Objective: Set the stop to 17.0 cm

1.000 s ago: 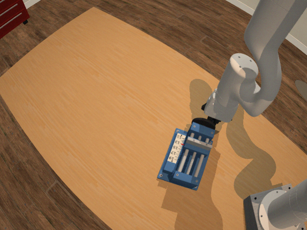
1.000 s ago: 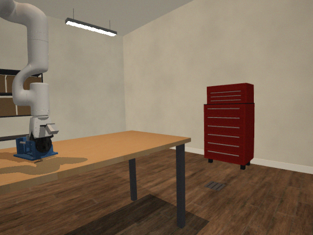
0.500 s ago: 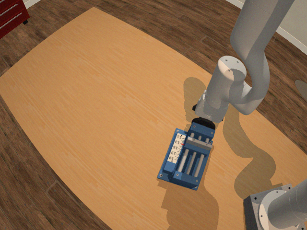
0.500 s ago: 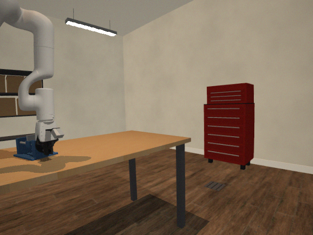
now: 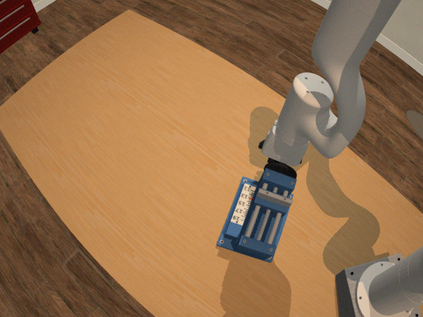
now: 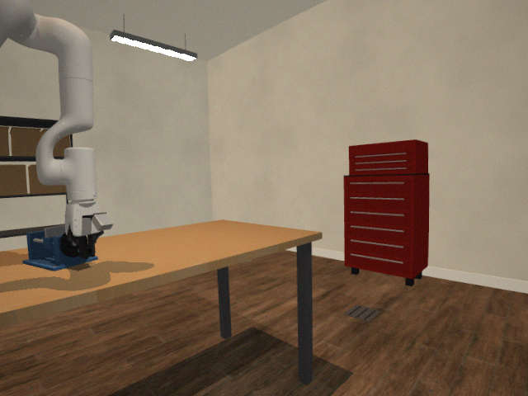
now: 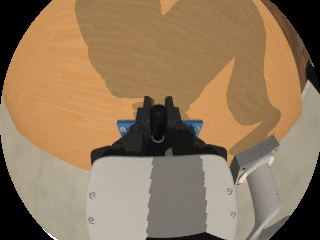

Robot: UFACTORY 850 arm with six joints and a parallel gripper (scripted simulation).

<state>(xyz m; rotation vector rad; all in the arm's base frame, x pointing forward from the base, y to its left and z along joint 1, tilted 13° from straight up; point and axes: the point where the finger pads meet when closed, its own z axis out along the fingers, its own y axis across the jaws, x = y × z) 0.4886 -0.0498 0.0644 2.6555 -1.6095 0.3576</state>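
Right now my hand is 1 cm past the black handwheel and 2 cm to the right of it. Round my hand: grey stop bar 6 cm behind, 11 cm to the left, 4 cm above.
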